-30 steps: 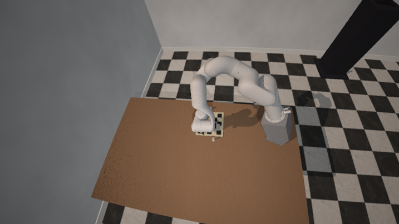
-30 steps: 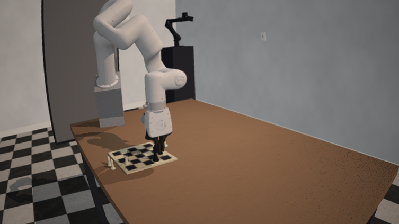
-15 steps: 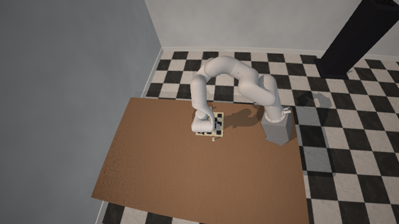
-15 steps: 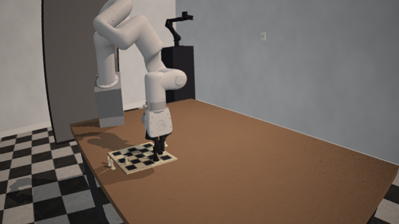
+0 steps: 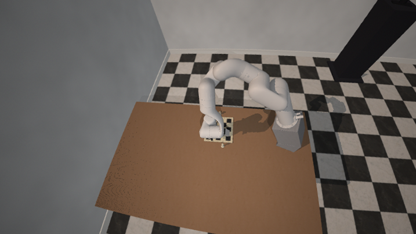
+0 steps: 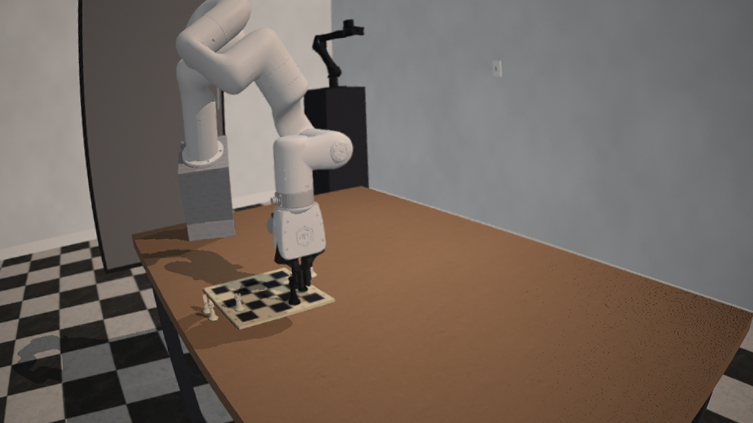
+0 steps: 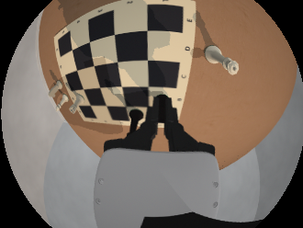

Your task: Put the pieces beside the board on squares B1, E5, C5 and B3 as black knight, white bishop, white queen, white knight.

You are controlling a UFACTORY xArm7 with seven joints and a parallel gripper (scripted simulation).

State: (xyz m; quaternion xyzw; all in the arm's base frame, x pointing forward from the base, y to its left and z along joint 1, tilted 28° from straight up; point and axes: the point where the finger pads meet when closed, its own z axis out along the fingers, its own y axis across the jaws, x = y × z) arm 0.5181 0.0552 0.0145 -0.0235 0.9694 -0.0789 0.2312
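Right now my hand is 2 cm above the black knight. Round my hand: chessboard (8 cm to the right, 4 cm below, 4 cm behind).
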